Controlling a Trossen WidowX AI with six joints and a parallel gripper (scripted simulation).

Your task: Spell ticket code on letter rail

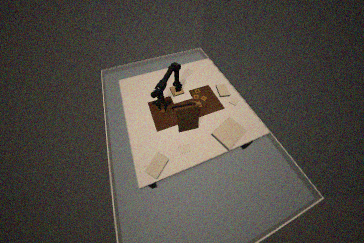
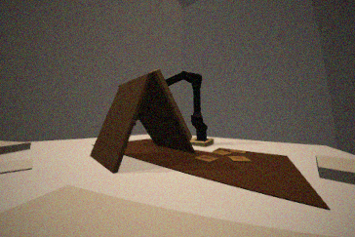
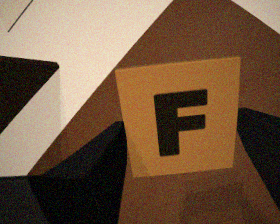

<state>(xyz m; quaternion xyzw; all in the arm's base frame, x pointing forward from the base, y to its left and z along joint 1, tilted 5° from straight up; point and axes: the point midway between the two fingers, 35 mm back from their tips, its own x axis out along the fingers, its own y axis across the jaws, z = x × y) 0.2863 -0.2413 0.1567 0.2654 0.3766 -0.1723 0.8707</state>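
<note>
Now: the white ticket 3 cm behind my gripper tip, 17 cm to the left of it and 3 cm below it. From my gripper tip the other things lie so: pale slip (38 cm ahead, 9 cm to the left, 12 cm below); then brown mat (11 cm behind, 26 cm to the left, 12 cm below).
</note>
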